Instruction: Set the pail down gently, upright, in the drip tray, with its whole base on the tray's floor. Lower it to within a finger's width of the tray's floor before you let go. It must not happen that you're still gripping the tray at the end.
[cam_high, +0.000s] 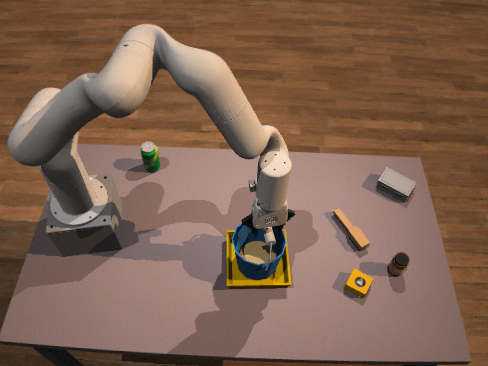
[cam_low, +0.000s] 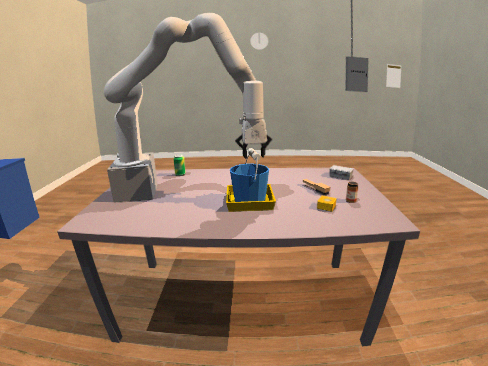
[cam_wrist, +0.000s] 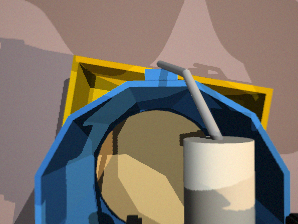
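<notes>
My hand is 30 mm above the pail handle and 10 mm past it. From my hand the other things lie so: blue pail (90 mm below, 10 mm behind); then grey box (490 mm ahead, 380 mm to the left, 200 mm below); then yellow drip tray (210 mm below, 20 mm behind, 10 mm to the right).
</notes>
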